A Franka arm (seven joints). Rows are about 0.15 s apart.
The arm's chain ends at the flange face. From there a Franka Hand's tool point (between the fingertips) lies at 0.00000 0.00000 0.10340 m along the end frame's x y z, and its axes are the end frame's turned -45 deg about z.
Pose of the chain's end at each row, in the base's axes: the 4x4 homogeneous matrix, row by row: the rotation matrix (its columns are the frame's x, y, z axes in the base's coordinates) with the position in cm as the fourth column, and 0 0 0 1 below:
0.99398, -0.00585, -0.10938, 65.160; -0.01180, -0.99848, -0.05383, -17.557; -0.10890, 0.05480, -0.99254, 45.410; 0, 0, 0, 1
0.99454, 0.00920, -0.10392, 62.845; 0.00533, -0.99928, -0.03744, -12.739; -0.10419, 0.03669, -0.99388, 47.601; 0, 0, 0, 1
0.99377, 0.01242, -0.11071, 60.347; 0.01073, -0.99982, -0.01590, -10.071; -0.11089, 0.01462, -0.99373, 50.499; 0, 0, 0, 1
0.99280, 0.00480, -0.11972, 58.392; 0.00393, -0.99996, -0.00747, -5.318; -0.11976, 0.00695, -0.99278, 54.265; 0, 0, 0, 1
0.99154, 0.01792, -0.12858, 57.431; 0.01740, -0.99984, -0.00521, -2.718; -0.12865, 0.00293, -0.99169, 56.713; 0, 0, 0, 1
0.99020, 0.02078, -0.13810, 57.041; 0.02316, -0.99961, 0.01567, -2.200; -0.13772, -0.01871, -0.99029, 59.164; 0, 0, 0, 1
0.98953, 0.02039, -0.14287, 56.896; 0.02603, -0.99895, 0.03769, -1.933; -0.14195, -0.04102, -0.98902, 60.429; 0, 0, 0, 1
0.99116, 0.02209, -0.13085, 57.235; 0.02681, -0.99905, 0.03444, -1.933; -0.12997, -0.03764, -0.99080, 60.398; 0, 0, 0, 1
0.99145, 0.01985, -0.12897, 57.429; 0.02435, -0.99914, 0.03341, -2.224; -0.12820, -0.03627, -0.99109, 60.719; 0, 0, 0, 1
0.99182, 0.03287, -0.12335, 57.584; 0.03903, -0.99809, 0.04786, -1.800; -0.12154, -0.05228, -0.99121, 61.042; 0, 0, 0, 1
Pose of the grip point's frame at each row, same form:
0.70699, 0.69871, -0.10938, 64.029; 0.69769, -0.71438, -0.05383, -18.114; -0.11575, -0.03825, -0.99254, 35.147; 0, 0, 0, 1
0.69674, 0.70975, -0.10392, 61.770; 0.71037, -0.70283, -0.03744, -13.126; -0.09962, -0.04773, -0.99388, 37.324; 0, 0, 0, 1
0.69392, 0.71148, -0.11071, 59.202; 0.71457, -0.69939, -0.01590, -10.235; -0.08875, -0.06807, -0.99373, 40.224; 0, 0, 0, 1
0.69862, 0.70541, -0.11972, 57.154; 0.70986, -0.70430, -0.00747, -5.395; -0.08960, -0.07977, -0.99278, 44.000; 0, 0, 0, 1
0.68845, 0.71380, -0.12858, 56.101; 0.71930, -0.69469, -0.00521, -2.772; -0.09304, -0.08890, -0.99169, 46.459; 0, 0, 0, 1
0.68548, 0.71487, -0.13810, 55.613; 0.72321, -0.69045, 0.01567, -2.038; -0.08415, -0.11061, -0.99029, 48.924; 0, 0, 0, 1
0.68529, 0.71412, -0.14287, 55.419; 0.72477, -0.68796, 0.03769, -1.543; -0.07137, -0.12938, -0.98902, 50.203; 0, 0, 0, 1
0.68524, 0.71648, -0.13085, 55.882; 0.72539, -0.68748, 0.03444, -1.577; -0.06529, -0.11852, -0.99080, 50.153; 0, 0, 0, 1
0.68702, 0.71510, -0.12897, 56.095; 0.72372, -0.68928, 0.03341, -1.879; -0.06500, -0.11630, -0.99109, 50.471; 0, 0, 0, 1
0.67808, 0.72457, -0.12335, 56.309; 0.73335, -0.67816, 0.04786, -1.305; -0.04897, -0.12291, -0.99121, 50.793; 0, 0, 0, 1

